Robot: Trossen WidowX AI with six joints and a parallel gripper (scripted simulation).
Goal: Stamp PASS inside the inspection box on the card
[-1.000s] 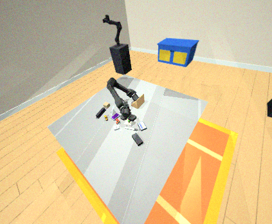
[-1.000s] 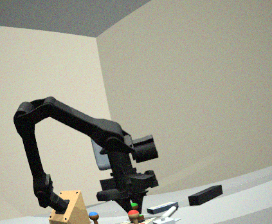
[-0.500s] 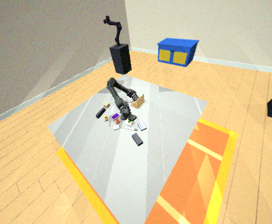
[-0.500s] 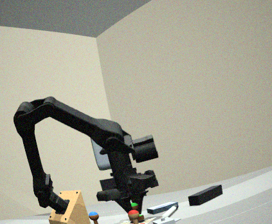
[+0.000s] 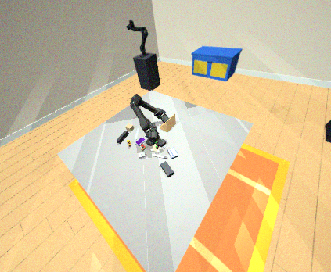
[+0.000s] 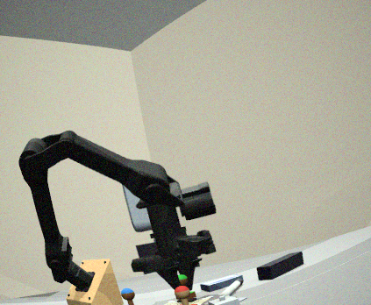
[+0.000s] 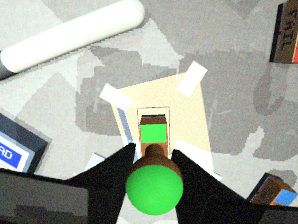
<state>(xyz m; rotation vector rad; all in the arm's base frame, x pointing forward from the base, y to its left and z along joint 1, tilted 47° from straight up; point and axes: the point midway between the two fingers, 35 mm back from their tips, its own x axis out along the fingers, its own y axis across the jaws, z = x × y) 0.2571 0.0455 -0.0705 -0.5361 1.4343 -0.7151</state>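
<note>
My gripper tip is now 90 mm to the right of the white rod, 60 mm short of it and 20 mm above it. Also, from my gripper tip: blue-knobbed stamp: 110 mm to the right, 60 mm behind, 10 mm below; then red-knobbed stamp: 90 mm to the right, 80 mm ahead, 10 mm below; then green-knobbed PASS stamp: right at my gripper tip.
</note>
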